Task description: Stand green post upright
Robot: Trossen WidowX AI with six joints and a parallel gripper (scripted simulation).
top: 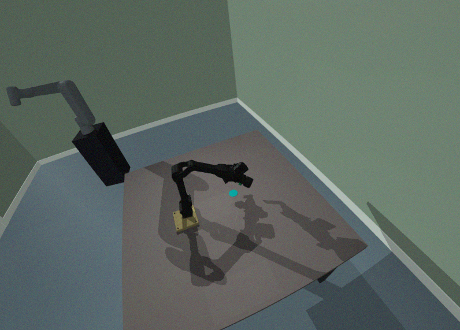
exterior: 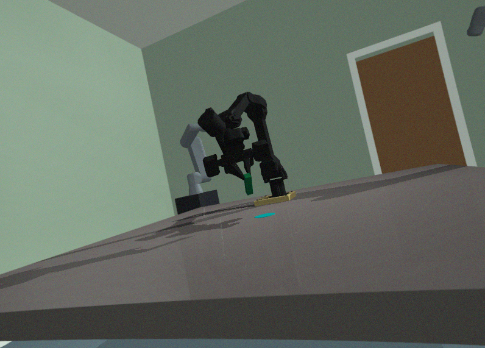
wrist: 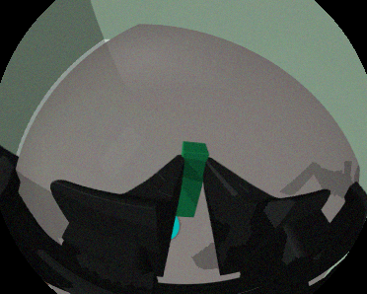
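The cyan circle is 12 cm below my gripper tip, 8 cm behind it and 2 cm to the right of it. Also, from my gripper tip: green post 2 cm below, 1 cm to the right, 1 cm behind.
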